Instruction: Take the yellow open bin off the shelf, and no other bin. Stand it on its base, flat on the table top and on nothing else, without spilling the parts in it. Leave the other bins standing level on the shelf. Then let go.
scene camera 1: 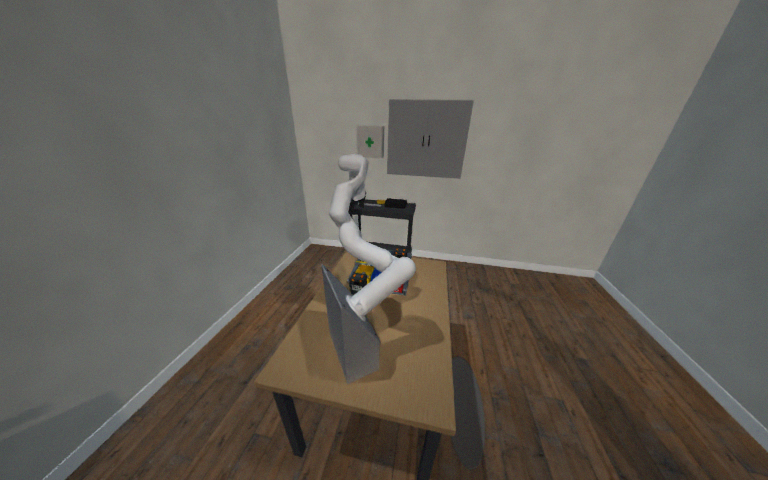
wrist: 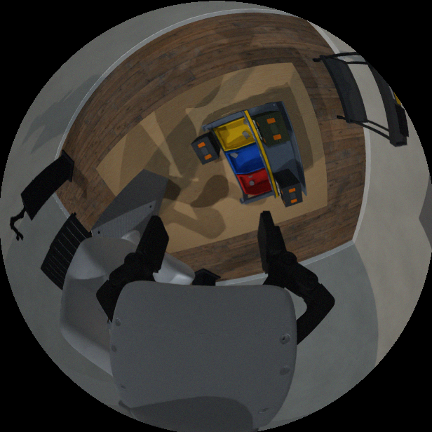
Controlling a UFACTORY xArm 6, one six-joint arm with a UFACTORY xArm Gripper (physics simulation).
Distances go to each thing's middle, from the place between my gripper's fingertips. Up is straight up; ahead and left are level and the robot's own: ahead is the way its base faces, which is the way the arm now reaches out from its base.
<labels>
Now: hand 500 mm above the yellow open bin (wrist: 229, 134), 50 mm short of it and 40 mm to the left of it. Also, from my hand: blue bin (wrist: 248, 159) 500 mm below, 140 mm to the right, 10 mm ahead.
</labels>
